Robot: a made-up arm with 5 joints. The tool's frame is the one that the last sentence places. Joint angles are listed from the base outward.
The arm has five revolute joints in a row. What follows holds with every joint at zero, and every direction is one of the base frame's.
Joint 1 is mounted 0.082 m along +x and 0.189 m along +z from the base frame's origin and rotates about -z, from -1.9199 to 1.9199 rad.
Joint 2 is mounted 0.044 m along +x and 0.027 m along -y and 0.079 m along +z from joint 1 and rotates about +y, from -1.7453 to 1.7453 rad.
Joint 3 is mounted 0.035 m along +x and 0.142 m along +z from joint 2 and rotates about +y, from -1.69 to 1.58 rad.
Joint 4 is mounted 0.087 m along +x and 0.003 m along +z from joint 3 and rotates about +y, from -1.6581 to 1.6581 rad.
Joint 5 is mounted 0.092 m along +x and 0.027 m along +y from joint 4 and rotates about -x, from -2.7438 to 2.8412 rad.
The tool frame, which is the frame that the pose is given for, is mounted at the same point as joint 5; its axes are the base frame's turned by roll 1.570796, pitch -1.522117 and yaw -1.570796 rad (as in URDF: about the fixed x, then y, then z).
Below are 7 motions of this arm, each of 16 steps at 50 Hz.
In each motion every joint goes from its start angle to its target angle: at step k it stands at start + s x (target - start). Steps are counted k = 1, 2, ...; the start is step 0. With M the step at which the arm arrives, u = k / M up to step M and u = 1 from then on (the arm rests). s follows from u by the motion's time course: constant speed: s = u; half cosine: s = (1 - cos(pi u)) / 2; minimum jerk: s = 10 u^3 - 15 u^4 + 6 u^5.
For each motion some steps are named. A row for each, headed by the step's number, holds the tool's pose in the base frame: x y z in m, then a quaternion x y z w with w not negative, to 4 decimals.
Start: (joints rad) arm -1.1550 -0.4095 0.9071 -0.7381 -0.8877
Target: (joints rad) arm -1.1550 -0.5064 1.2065 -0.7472 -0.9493
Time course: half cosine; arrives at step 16
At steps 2, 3, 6, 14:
2: 0.1572 0.1703 0.3939 0.6793 -0.3925 0.0669 0.6164
3: 0.1568 0.1695 0.3922 0.6775 -0.3901 0.0664 0.6200
6: 0.1551 0.1656 0.3843 0.6682 -0.3787 0.0638 0.6372
14: 0.1495 0.1528 0.3611 0.6388 -0.3452 0.0547 0.6854

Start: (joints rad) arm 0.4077 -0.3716 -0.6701 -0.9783 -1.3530
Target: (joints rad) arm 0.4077 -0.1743 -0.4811 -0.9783 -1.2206
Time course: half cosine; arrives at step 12
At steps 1, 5, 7, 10, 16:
1: 0.1077 -0.0111 0.5726 -0.4642 0.8581 -0.1724 0.1358
5: 0.1369 -0.0237 0.5717 -0.4498 0.8800 -0.1175 0.0971
7: 0.1581 -0.0329 0.5687 -0.4374 0.8934 -0.0781 0.0669
10: 0.1825 -0.0434 0.5628 -0.4212 0.9059 -0.0331 0.0295
16: 0.1878 -0.0457 0.5611 -0.4174 0.9082 -0.0234 0.0210

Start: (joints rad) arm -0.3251 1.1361 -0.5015 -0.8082 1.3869
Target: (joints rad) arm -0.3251 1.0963 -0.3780 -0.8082 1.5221
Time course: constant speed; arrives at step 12
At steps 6, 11, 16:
6: 0.4116 0.1111 0.2589 -0.3869 -0.6450 0.5018 0.4272
11: 0.4097 0.1105 0.2556 -0.3987 -0.6240 0.5238 0.4211
16: 0.4093 0.1103 0.2550 -0.4009 -0.6198 0.5281 0.4197

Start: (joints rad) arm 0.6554 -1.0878 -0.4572 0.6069 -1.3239
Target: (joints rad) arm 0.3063 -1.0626 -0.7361 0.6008 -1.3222
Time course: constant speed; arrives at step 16
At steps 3, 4, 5, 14, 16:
3: 0.0660 0.0107 0.5291 0.3651 -0.8853 -0.2392 0.1601
4: 0.0637 0.0117 0.5300 0.3756 -0.8834 -0.2311 0.1583
5: 0.0613 0.0126 0.5309 0.3861 -0.8814 -0.2229 0.1563
14: 0.0379 0.0161 0.5366 0.4787 -0.8546 -0.1526 0.1313
16: 0.0323 0.0157 0.5374 0.4987 -0.8467 -0.1379 0.1239

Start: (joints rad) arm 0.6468 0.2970 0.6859 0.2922 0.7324
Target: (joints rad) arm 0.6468 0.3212 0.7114 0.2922 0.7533
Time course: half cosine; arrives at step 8
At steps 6, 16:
6: 0.2355 -0.1159 0.2301 -0.0788 -0.0987 0.0272 0.9916
16: 0.2349 -0.1155 0.2293 -0.0767 -0.0957 0.0287 0.9920

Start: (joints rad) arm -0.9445 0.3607 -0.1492 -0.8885 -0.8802
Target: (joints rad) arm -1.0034 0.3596 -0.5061 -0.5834 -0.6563
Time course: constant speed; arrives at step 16
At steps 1, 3, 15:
1: 0.2478 0.2310 0.4330 0.7243 -0.5384 0.0072 0.4306
3: 0.2462 0.2323 0.4373 0.7198 -0.5467 0.0147 0.4274
15: 0.2341 0.2368 0.4635 0.6909 -0.5956 0.0573 0.4056

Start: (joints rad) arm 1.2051 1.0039 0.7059 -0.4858 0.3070
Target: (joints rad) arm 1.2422 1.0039 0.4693 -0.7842 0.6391
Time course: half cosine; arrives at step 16
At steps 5, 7, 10, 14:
5: 0.1588 -0.2055 0.1456 -0.1611 -0.1652 -0.4150 0.8801
7: 0.1613 -0.2168 0.1498 -0.2001 -0.1920 -0.3865 0.8796
10: 0.1648 -0.2339 0.1585 -0.2656 -0.2290 -0.3399 0.8726
14: 0.1672 -0.2489 0.1684 -0.3295 -0.2565 -0.2957 0.8592

